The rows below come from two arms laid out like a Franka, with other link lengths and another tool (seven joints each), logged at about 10 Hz.
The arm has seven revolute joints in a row. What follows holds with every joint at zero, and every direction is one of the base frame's. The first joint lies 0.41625 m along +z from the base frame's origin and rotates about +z. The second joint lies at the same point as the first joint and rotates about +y. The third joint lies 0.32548 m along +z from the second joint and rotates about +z. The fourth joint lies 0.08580 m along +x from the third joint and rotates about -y. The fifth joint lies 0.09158 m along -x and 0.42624 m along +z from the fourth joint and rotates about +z. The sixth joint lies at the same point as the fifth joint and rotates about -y. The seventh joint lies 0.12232 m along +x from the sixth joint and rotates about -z. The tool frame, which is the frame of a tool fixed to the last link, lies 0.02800 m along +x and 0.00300 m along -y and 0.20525 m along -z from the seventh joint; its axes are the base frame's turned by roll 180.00, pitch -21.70 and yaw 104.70 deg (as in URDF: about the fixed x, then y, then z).
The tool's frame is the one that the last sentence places.
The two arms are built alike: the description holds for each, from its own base.
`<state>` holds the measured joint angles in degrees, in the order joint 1, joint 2, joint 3, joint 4, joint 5, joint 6, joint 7, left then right.
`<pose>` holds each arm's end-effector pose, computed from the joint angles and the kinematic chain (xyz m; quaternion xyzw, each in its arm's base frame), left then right.
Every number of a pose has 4 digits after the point. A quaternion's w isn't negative.
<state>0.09 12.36 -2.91 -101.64 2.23 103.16 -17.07 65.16 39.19 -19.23 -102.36 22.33 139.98 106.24</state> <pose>0.6887 -0.0215 0.3967 -0.5078 -0.8222 -0.0644 0.2487 0.5091 0.5098 0.1524 -0.9439 -0.2619 -0.1860 0.0766</pose>
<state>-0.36 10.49 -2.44 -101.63 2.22 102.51 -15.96 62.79 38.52 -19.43 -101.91 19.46 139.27 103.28</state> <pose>0.6865 -0.0217 0.4179 -0.5149 -0.8201 -0.0714 0.2392 0.5363 0.4900 0.1638 -0.9360 -0.2865 -0.1926 0.0688</pose>
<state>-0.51 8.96 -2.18 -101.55 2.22 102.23 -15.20 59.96 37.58 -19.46 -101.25 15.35 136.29 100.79</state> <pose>0.6856 -0.0208 0.4364 -0.5187 -0.8199 -0.0781 0.2292 0.5606 0.4629 0.1755 -0.9302 -0.3135 -0.1838 0.0511</pose>
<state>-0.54 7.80 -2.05 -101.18 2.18 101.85 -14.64 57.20 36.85 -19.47 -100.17 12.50 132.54 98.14</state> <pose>0.6854 -0.0200 0.4530 -0.5212 -0.8203 -0.0834 0.2204 0.5816 0.4356 0.1865 -0.9272 -0.3330 -0.1676 0.0373</pose>
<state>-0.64 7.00 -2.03 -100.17 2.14 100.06 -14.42 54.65 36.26 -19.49 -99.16 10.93 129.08 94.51</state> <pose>0.6826 -0.0208 0.4685 -0.5228 -0.8193 -0.0837 0.2201 0.5995 0.4094 0.1958 -0.9234 -0.3522 -0.1496 0.0316</pose>
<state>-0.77 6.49 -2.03 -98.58 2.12 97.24 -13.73 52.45 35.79 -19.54 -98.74 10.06 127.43 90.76</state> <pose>0.6781 -0.0222 0.4840 -0.5285 -0.8146 -0.0815 0.2247 0.6158 0.3860 0.2022 -0.9181 -0.3693 -0.1402 0.0314</pose>
